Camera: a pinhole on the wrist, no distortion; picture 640 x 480 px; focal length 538.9 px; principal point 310.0 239.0 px. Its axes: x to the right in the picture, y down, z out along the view. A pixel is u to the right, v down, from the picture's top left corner.
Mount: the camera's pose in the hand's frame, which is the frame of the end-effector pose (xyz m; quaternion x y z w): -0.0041 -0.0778 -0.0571 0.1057 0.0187 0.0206 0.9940
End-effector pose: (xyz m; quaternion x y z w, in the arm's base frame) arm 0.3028 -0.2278 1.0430 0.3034 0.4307 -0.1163 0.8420
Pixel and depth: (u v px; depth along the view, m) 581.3 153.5 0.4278
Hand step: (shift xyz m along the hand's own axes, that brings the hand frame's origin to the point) 0.2312 -0.2240 0.3395
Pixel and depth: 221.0 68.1 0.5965
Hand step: -0.0707 -0.3919 0.4890
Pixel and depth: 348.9 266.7 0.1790
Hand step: 0.0159 -0.1057 0.1193
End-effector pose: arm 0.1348 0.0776 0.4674 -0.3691 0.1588 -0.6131 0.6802
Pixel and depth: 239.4 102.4 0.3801
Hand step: -0.0345 -0.2537 0.2956
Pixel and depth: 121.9 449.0 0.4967
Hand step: -0.1637 -0.0005 0.4747
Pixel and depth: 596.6 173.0 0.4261
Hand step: 0.2418 -0.2078 0.3407
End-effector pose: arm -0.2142 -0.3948 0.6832 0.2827 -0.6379 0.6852 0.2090
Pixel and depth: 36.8 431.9 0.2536
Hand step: -0.1253 -0.0480 0.2140
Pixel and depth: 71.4 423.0 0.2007
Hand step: -0.0870 -0.0569 0.1563
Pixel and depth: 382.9 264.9 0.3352
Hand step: 0.0545 -0.1302 0.2723
